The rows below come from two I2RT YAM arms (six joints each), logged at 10 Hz.
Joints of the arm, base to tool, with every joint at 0 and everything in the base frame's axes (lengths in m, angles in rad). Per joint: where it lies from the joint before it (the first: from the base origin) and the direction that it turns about. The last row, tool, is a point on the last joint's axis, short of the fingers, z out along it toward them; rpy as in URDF.
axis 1: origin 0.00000 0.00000 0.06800 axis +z
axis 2: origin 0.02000 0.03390 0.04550 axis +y
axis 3: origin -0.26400 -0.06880 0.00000 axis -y
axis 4: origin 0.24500 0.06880 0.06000 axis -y
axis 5: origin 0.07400 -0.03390 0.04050 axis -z
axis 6: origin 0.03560 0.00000 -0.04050 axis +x
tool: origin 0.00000 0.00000 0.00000 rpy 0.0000 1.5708 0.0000
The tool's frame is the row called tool.
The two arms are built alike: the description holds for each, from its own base.
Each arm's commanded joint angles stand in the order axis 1, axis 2, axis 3, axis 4, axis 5, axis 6.
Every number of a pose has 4 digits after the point. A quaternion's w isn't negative.
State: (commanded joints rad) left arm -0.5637 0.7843 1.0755 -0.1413 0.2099 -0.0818; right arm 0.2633 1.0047 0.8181 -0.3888 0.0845 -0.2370
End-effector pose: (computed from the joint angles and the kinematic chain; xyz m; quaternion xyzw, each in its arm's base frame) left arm 0.1297 -0.0908 0.4440 0.2319 0.6109 -0.3039 0.6933; right arm 0.2153 0.0549 0.2903 -0.1978 0.8556 -0.0308 0.4774
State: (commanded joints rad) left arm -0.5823 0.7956 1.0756 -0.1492 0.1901 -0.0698; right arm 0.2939 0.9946 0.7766 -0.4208 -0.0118 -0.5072
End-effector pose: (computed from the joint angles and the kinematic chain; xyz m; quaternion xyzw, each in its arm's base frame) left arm 0.1317 -0.0948 0.4417 0.2354 0.6169 -0.2990 0.6889; right arm 0.2069 0.0631 0.2751 -0.3508 0.8216 -0.0426 0.4473
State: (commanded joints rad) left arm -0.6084 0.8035 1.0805 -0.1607 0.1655 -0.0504; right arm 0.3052 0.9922 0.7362 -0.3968 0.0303 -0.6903
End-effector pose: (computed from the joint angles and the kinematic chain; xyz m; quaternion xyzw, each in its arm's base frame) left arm 0.1315 -0.0988 0.4409 0.2418 0.6199 -0.2928 0.6867; right arm 0.2053 0.0635 0.2640 -0.4221 0.7908 -0.0981 0.4322
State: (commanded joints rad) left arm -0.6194 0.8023 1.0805 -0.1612 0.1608 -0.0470; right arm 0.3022 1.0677 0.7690 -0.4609 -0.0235 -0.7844
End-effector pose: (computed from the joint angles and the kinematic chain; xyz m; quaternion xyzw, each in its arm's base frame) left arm 0.1302 -0.0999 0.4410 0.2446 0.6185 -0.2940 0.6864; right arm 0.2136 0.0675 0.2546 -0.4790 0.7841 -0.0837 0.3857
